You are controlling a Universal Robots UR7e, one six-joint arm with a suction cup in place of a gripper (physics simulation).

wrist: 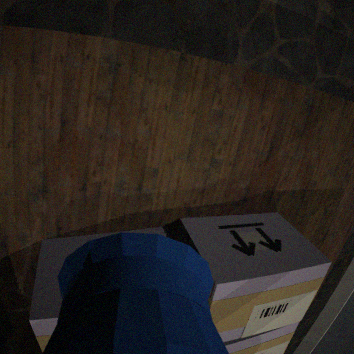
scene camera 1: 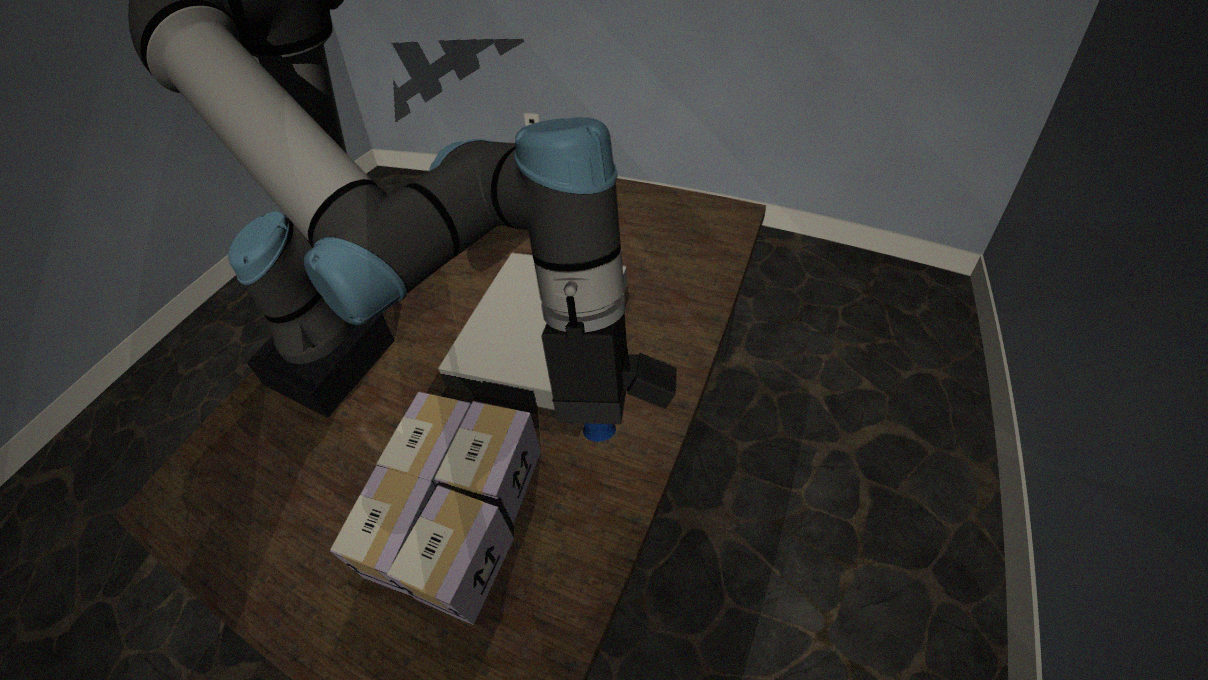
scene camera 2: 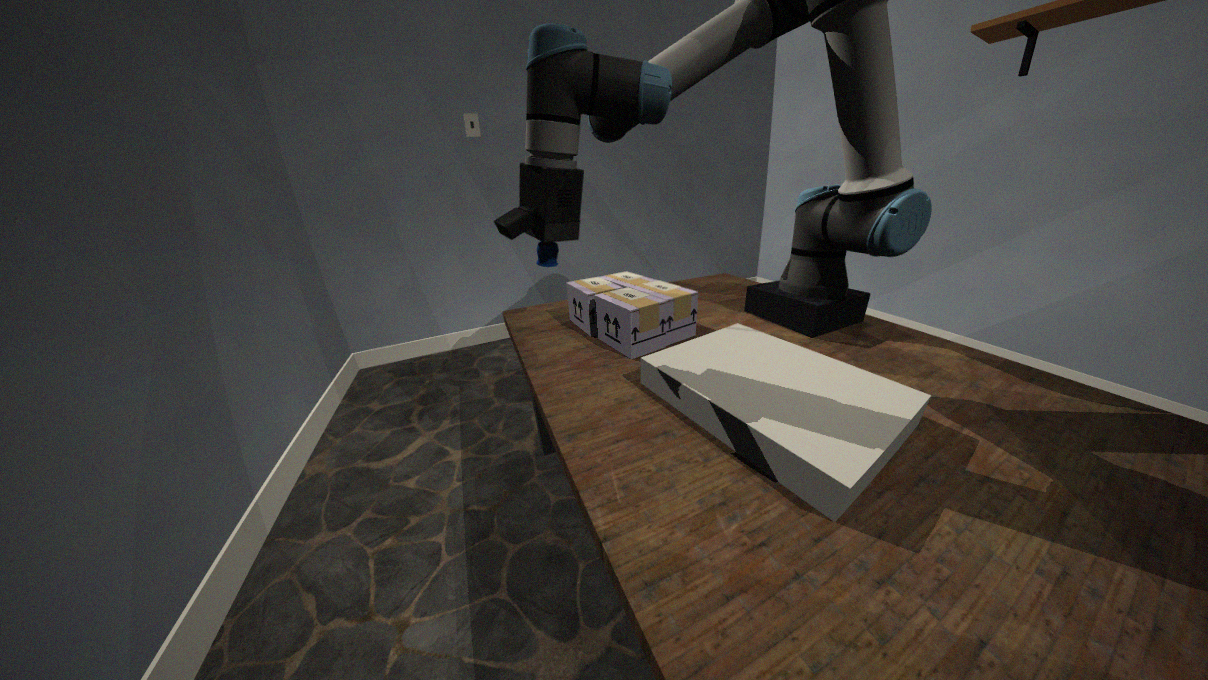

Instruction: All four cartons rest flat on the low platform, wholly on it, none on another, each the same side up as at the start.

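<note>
Four lilac-and-tan cartons stand upright on the table in a two-by-two block, barcode labels on top: back right, front right, back left and front left, as seen in scene camera 1. A dark narrow gap parts the two right ones. The low white platform stands just behind the block, with no carton on it. My gripper, a blue suction cup, is open, holds nothing and hangs in the air above carton height. It hides part of the cartons in the wrist view.
The wooden table carries the cartons and platform. Its long edge borders the stone floor. The arm's black base stands on the far side. A wall shelf is high at the right in scene camera 2.
</note>
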